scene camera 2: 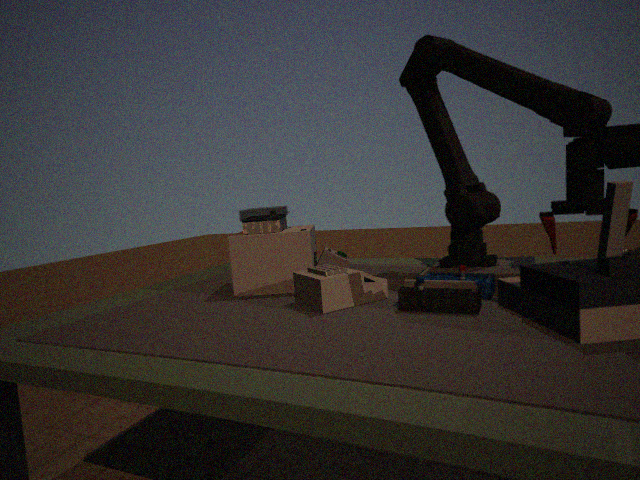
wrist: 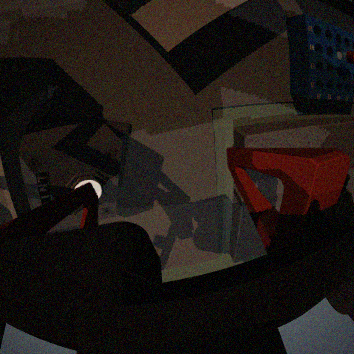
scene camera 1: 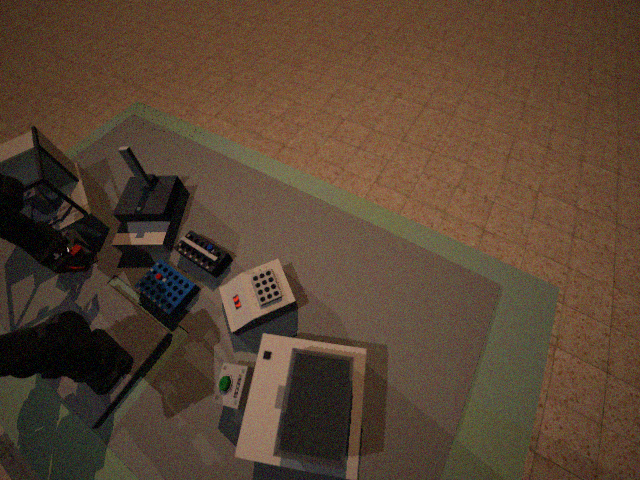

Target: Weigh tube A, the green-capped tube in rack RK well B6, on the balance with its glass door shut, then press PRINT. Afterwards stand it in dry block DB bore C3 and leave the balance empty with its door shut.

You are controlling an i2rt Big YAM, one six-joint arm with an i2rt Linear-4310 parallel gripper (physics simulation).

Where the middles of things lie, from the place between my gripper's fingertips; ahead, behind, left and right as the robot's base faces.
My hand is 7 cm short of the white box with dark lid [scene camera 1: 304, 407], 63 cm to the left of it and 3 cm below it.
